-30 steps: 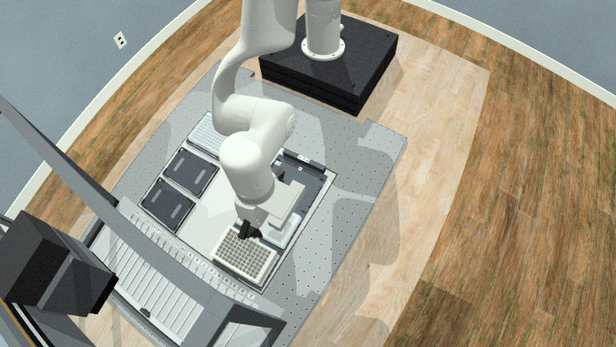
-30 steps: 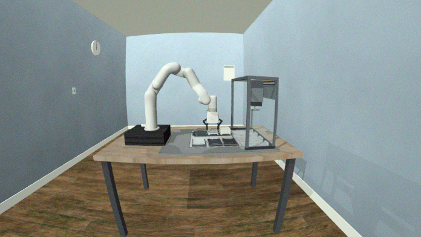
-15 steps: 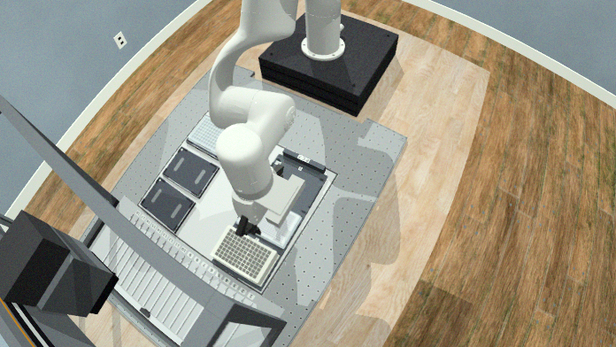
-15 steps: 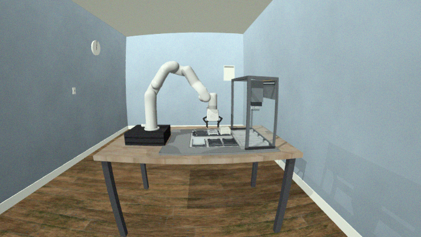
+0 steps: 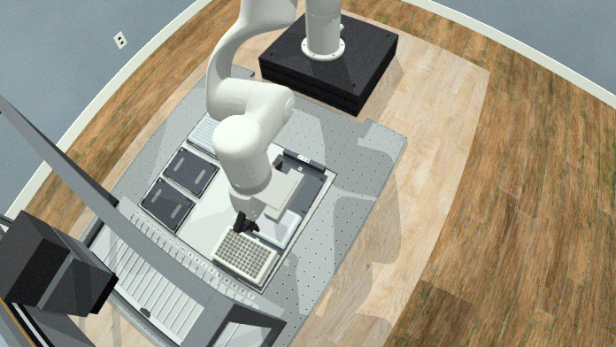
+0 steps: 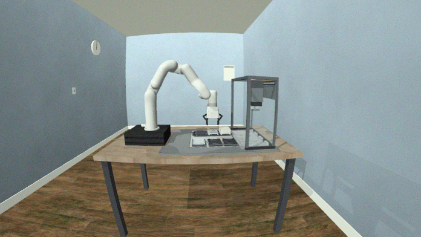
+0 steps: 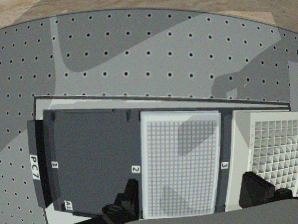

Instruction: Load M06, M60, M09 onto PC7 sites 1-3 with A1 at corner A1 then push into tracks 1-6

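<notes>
The plate nest S1 lies 120 mm behind my hand, 260 mm to the right of it and 80 mm below it. From my hand the other things lie so: plate nest S2: 260 mm to the right, 80 mm below; then carrier PC7: 10 mm behind, 70 mm below; then plate nest S3: 110 mm ahead, 260 mm to the right, 80 mm below.
</notes>
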